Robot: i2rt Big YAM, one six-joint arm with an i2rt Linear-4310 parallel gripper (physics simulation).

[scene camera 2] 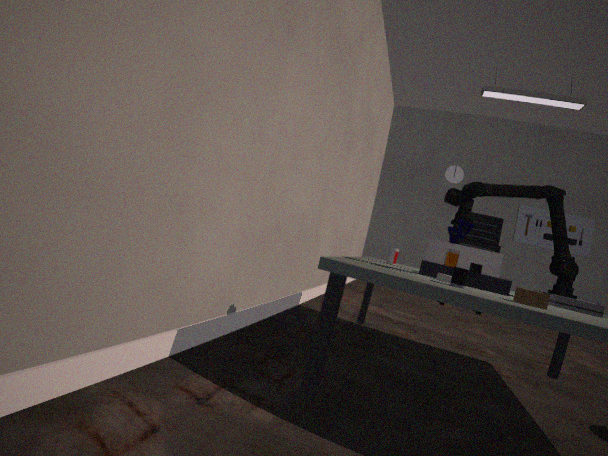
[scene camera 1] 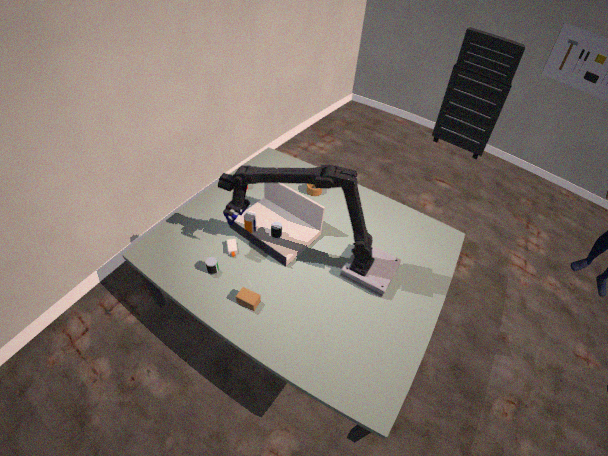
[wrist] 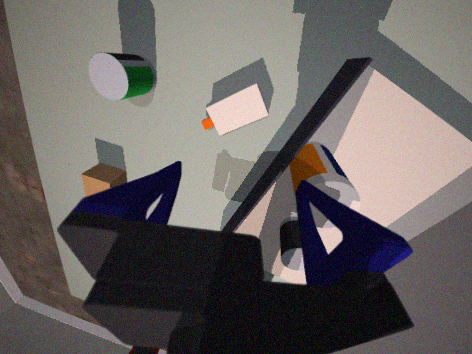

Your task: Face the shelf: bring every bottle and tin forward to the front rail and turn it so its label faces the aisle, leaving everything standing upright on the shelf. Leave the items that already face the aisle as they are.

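Places are measured from the arm's base along level axes (x back, y left, z down), in metres.
Pixels of known places: gripper, fingertip midpoint: [scene camera 2: 456, 241] [scene camera 1: 235, 219] [wrist: 241, 177]; arm's base, link origin: [scene camera 2: 561, 295] [scene camera 1: 361, 264].
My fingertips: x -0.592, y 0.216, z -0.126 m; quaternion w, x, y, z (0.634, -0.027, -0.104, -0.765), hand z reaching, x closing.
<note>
Ahead of a thing's pixels: the offset from my fingertips to its top centre.
The shelf [scene camera 1: 304, 238] [wrist: 420, 145] has a low dark front rail {dy -0.054, dx +0.078, dz +0.112 m} [scene camera 1: 260, 244] [wrist: 300, 135]. A white-topped bottle {dy -0.094, dx +0.011, dz +0.032 m} [scene camera 1: 249, 223] [scene camera 2: 452, 258] [wrist: 310, 162] stands close behind the rail; its orange side faces the rail and a dark blue patch shows on another side. A shorter black tin {dy -0.146, dx +0.141, dz +0.071 m} [scene camera 1: 276, 230] [scene camera 2: 475, 269] [wrist: 290, 237] with a pale top stands upright beside it, partly hidden by a finger in the wrist view; its label does not show. My gripper [scene camera 1: 231, 216] [scene camera 2: 454, 234] [wrist: 241, 177] is open and empty, above the shelf's far-left end near the rail.
Outside the rail are a black-and-green tin {dy +0.198, dx +0.009, dz +0.109 m} [scene camera 1: 212, 266] [wrist: 139, 82], a white box {dy +0.040, dx +0.001, dz +0.151 m} [scene camera 1: 231, 245] [wrist: 237, 110] with an orange tip, and an orange-brown block {dy +0.233, dx +0.257, dz +0.129 m} [scene camera 1: 248, 299] [scene camera 2: 531, 298] [wrist: 96, 184]. An orange ring-like item {dy -0.618, dx +0.089, dz +0.129 m} [scene camera 1: 314, 191] lies behind the back panel [scene camera 1: 300, 207]. A red-and-white item {dy -0.369, dx -0.270, dz +0.083 m} [scene camera 2: 396, 256] stands farther left.
</note>
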